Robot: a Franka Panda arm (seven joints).
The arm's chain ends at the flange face. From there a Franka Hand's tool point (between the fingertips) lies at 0.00 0.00 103.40 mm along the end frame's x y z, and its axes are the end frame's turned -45 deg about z.
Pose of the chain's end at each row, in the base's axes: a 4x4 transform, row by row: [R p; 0 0 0 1], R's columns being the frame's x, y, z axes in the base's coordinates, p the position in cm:
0.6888 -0.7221 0.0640 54.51; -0.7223 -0.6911 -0.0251 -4.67; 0.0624 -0.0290 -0.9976 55.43; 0 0 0 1
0.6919 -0.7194 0.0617 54.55; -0.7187 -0.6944 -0.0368 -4.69; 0.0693 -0.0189 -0.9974 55.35; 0 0 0 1
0.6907 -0.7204 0.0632 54.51; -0.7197 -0.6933 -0.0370 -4.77; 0.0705 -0.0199 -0.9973 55.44; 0 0 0 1
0.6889 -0.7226 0.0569 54.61; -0.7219 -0.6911 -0.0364 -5.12; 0.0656 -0.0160 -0.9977 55.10; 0 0 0 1
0.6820 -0.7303 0.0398 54.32; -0.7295 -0.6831 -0.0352 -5.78; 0.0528 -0.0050 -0.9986 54.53; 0 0 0 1
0.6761 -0.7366 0.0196 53.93; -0.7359 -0.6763 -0.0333 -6.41; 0.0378 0.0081 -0.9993 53.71; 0 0 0 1
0.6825 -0.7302 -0.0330 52.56; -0.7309 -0.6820 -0.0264 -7.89; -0.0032 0.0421 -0.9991 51.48; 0 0 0 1
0.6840 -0.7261 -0.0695 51.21; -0.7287 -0.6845 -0.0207 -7.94; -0.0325 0.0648 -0.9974 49.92; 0 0 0 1
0.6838 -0.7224 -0.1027 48.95; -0.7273 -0.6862 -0.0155 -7.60; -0.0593 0.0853 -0.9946 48.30; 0 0 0 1
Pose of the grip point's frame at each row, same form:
0.9977 -0.0235 0.0640 55.17; -0.0221 -0.9994 -0.0251 -4.93; 0.0646 0.0236 -0.9976 45.11; 0 0 0 1
0.9979 -0.0194 0.0617 55.19; -0.0172 -0.9992 -0.0368 -5.07; 0.0624 0.0356 -0.9974 45.04; 0 0 0 1
0.9978 -0.0210 0.0632 55.16; -0.0187 -0.9991 -0.0370 -5.15; 0.0639 0.0358 -0.9973 45.13; 0 0 0 1
0.9981 -0.0238 0.0569 55.20; -0.0218 -0.9991 -0.0364 -5.50; 0.0577 0.0351 -0.9977 44.78; 0 0 0 1
0.9986 -0.0342 0.0398 54.73; -0.0328 -0.9989 -0.0352 -6.14; 0.0409 0.0338 -0.9986 44.20; 0 0 0 1
0.9989 -0.0428 0.0196 54.13; -0.0421 -0.9986 -0.0333 -6.75; 0.0210 0.0325 -0.9993 43.38; 0 0 0 1
0.9989 -0.0337 -0.0330 52.22; -0.0346 -0.9991 -0.0264 -8.16; -0.0320 0.0275 -0.9991 41.15; 0 0 0 1
0.9971 -0.0298 -0.0695 50.49; -0.0313 -0.9993 -0.0207 -8.15; -0.0688 0.0228 -0.9974 39.61; 0 0 0 1
0.9943 -0.0273 -0.1027 47.89; -0.0291 -0.9995 -0.0155 -7.76; -0.1022 0.0184 -0.9946 38.02; 0 0 0 1

